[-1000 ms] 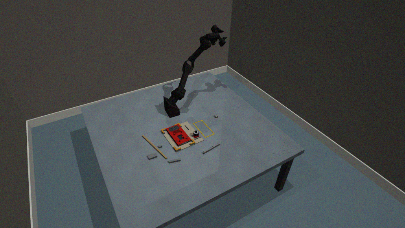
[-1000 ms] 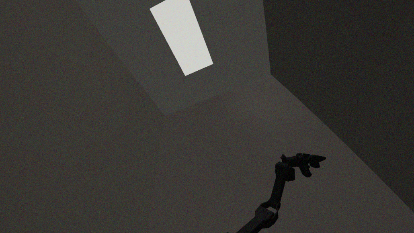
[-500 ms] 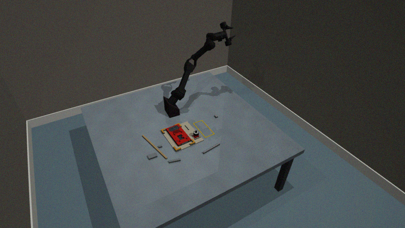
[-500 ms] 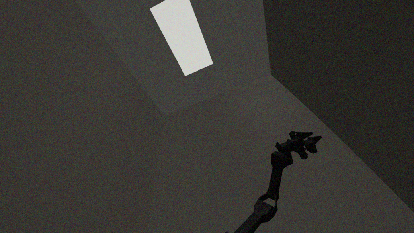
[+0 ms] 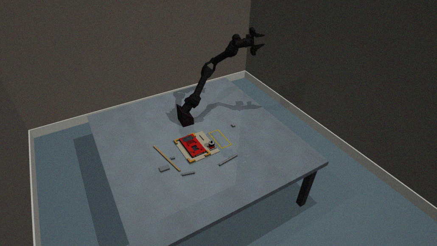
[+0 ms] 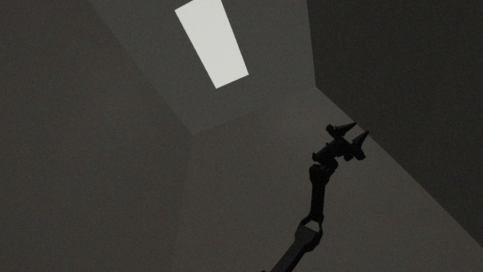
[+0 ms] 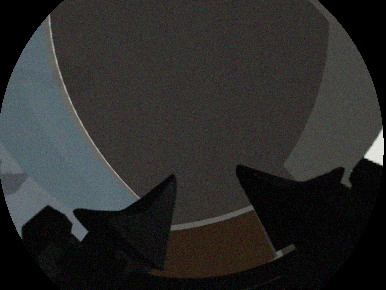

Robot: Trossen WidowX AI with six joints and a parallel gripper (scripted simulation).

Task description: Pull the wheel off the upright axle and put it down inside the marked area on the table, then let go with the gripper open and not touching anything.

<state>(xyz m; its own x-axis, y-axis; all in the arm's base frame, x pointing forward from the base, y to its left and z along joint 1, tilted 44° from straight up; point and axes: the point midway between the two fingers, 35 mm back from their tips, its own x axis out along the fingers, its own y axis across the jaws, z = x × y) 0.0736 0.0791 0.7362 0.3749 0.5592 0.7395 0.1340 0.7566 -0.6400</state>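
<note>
The wheel is 23 cm ahead of my gripper tip, 56 cm to the right of it and 55 cm below it. Also, from my gripper tip: grey bar 39 cm ahead, 53 cm to the right, 58 cm below; then wooden stick 17 cm ahead, 87 cm to the right, 58 cm below.
</note>
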